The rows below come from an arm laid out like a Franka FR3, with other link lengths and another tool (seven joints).
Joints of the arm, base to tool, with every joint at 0 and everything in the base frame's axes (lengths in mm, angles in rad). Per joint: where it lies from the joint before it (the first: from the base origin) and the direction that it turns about. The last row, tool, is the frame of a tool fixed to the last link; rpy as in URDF.
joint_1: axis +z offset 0 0 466.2
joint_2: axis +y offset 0 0 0
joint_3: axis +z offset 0 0 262.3
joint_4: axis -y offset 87.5 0 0
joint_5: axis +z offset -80 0 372.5
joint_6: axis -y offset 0 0 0
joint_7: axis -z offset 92.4 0 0
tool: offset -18 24 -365.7 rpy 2.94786 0 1.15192
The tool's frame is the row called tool.
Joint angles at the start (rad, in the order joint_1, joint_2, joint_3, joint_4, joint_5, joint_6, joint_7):
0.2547, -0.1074, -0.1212, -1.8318, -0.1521, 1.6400, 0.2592
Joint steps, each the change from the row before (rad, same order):
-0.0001, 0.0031, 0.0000, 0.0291, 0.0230, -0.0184, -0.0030
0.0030, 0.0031, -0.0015, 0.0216, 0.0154, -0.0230, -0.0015
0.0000, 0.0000, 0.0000, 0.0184, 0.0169, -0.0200, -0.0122
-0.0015, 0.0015, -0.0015, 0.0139, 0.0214, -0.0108, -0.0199
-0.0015, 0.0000, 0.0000, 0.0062, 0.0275, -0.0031, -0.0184
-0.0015, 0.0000, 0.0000, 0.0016, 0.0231, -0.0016, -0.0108
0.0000, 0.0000, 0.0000, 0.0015, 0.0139, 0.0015, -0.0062
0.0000, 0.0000, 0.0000, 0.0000, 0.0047, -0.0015, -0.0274
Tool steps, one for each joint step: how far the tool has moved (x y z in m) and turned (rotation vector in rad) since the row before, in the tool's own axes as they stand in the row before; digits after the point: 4 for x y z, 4 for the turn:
0.0062, -0.0002, -0.0111, 0.0083, 0.0212, 0.0064
0.0028, -0.0033, -0.0077, 0.0128, 0.0087, 0.0016
0.0026, -0.0034, -0.0080, 0.0118, 0.0139, -0.0074
0.0041, -0.0028, -0.0058, 0.0120, 0.0207, -0.0120
0.0072, -0.0045, -0.0043, 0.0139, 0.0268, -0.0117
0.0059, -0.0044, -0.0022, 0.0135, 0.0204, -0.0056
0.0045, -0.0019, -0.0016, 0.0055, 0.0141, -0.0036
0.0004, -0.0018, -0.0004, 0.0039, 0.0083, -0.0263

